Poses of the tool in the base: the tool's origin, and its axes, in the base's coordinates. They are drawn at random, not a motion.
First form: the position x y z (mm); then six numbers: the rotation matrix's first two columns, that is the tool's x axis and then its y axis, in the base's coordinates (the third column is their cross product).
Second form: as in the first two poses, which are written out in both.
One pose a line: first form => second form
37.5 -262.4 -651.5 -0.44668 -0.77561 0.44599 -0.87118 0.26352 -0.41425 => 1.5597 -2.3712 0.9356 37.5 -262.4 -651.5
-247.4 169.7 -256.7 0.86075 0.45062 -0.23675 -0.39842 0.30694 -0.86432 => -1.1267 -0.0530 0.5618 -247.4 169.7 -256.7
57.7 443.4 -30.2 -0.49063 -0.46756 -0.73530 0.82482 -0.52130 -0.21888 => 0.7904 0.7254 -2.0635 57.7 443.4 -30.2
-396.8 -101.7 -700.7 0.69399 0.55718 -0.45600 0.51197 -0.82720 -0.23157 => -2.8113 -0.8891 0.8002 -396.8 -101.7 -700.7
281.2 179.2 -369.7 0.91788 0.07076 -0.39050 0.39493 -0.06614 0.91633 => 1.6263 0.3654 -0.2758 281.2 179.2 -369.7
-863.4 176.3 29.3 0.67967 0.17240 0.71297 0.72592 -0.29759 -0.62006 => -1.8250 -0.7114 -0.6479 -863.4 176.3 29.3
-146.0 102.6 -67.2 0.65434 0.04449 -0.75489 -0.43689 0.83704 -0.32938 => -0.5222 0.8192 0.2874 -146.0 102.6 -67.2
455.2 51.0 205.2 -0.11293 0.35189 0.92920 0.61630 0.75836 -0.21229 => -0.7677 -1.7236 -0.2667 455.2 51.0 205.2
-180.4 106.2 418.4 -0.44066 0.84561 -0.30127 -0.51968 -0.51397 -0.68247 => -0.7993 -0.6395 2.0272 -180.4 106.2 418.4
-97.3 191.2 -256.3 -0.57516 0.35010 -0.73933 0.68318 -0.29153 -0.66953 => 1.2937 1.6967 -1.9528 -97.3 191.2 -256.3
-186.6 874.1 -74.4 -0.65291 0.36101 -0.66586 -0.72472 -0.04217 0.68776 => -0.4029 1.4641 1.7940 -186.6 874.1 -74.4
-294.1 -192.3 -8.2 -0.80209 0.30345 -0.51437 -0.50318 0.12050 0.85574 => -0.1935 1.8079 1.7444 -294.1 -192.3 -8.2
